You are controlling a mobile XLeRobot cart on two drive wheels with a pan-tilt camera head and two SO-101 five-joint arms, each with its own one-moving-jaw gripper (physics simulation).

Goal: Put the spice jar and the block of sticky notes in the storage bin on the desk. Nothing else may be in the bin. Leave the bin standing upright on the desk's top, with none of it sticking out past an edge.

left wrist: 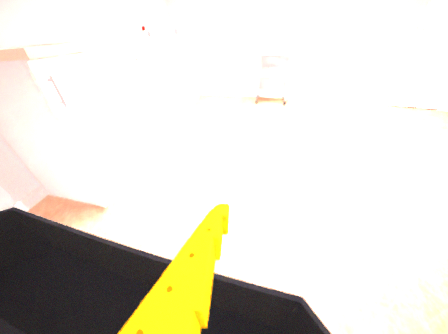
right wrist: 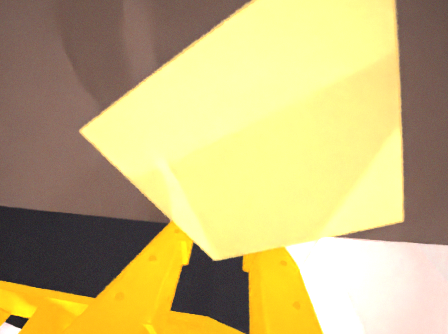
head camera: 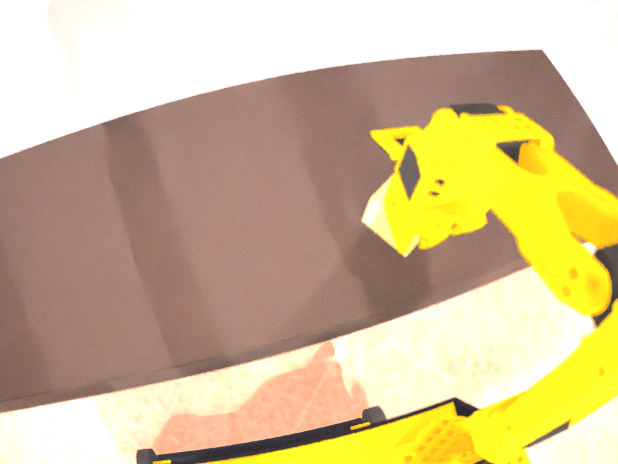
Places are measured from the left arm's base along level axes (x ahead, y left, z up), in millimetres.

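Pixels of known places: left hand, tool point: (left wrist: 228, 215); right hand, tool point: (right wrist: 202, 217) (head camera: 404, 247).
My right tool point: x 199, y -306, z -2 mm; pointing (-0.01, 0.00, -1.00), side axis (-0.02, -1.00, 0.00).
Ahead of a thing's pixels: the offset from my right tool point to its middle. "*": to the spot under its first point. Level surfaces: height alone.
The block of sticky notes {dz -4, dx +33, dy -13 mm} (head camera: 390, 228) is pale yellow and sits tilted over the brown desk top {dz -23 mm} (head camera: 212, 226), near its front right part. In the right wrist view the block {* dz +16, dx +41, dy -13 mm} (right wrist: 262, 144) fills the middle of the picture and stands on one corner just past the jaw tips. My right gripper (right wrist: 215, 255) is nearly closed, with only a narrow gap. The block lies above and beyond the tips, not between the jaws. My left gripper (left wrist: 219, 220) shows one notched jaw only, so it is fully open and empty. The spice jar and the storage bin are not in view.
The desk's front edge (head camera: 296, 342) runs across the head view, with pale floor and a reddish patch {* dz -773, dx +2, dy +82 mm} (head camera: 277, 397) below it. The cart's black base (left wrist: 88, 275) lies under the left jaw. The rest of the left wrist view is washed out in white.
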